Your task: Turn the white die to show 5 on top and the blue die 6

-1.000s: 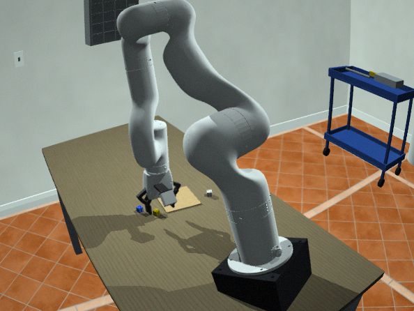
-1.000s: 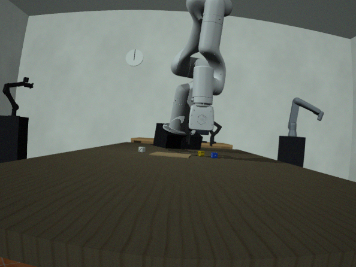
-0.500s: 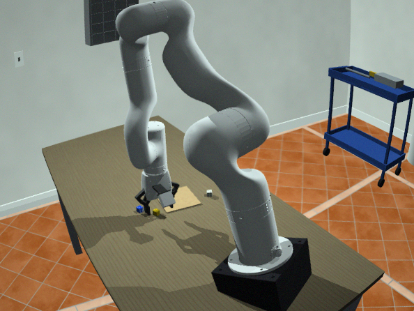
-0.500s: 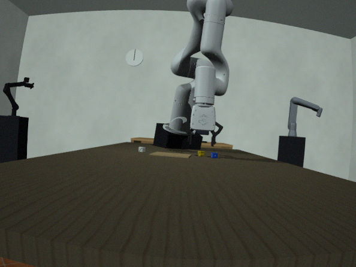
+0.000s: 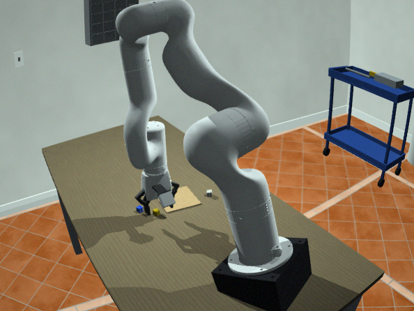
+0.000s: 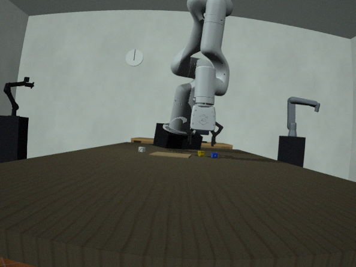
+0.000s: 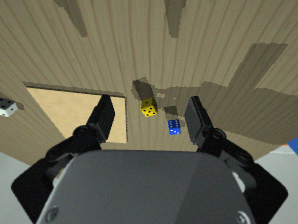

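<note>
Now: hand 40 mm above the yellow die, 30 mm short of it and 10 mm to the left of it. Also, from my hand: white die 240 mm to the right, 40 mm below; then tan mat 130 mm to the right, 60 mm ahead, 50 mm below; then blue die 90 mm ahead, 40 mm below, 30 mm to the left.
</note>
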